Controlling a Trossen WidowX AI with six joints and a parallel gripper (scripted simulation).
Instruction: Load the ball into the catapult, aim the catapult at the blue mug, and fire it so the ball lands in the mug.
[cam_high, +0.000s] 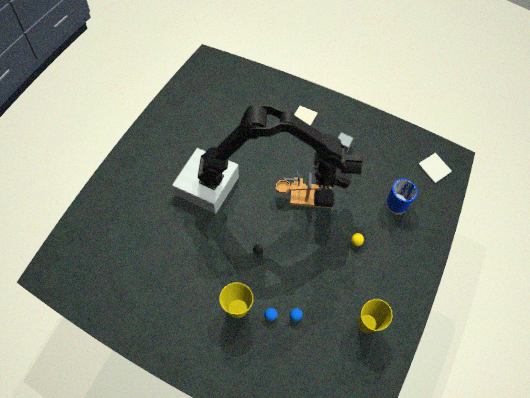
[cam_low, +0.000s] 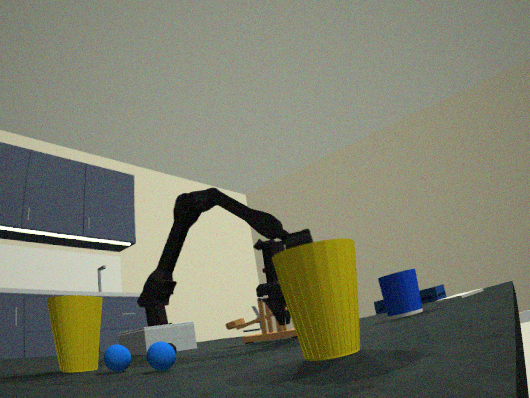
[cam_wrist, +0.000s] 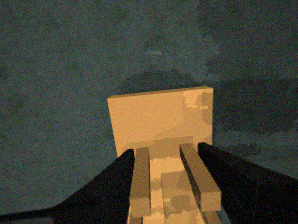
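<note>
Right now the dark ball is 280 mm to the right of my gripper tip, 90 mm behind it and 20 mm below it. From my gripper tip the other things lie so: yellow ball 180 mm ahead, 90 mm to the right, 10 mm below; then wooden catapult 60 mm behind, 20 mm to the right, 20 mm above; then grey block 240 mm to the left, 10 mm below, 10 mm behind.
</note>
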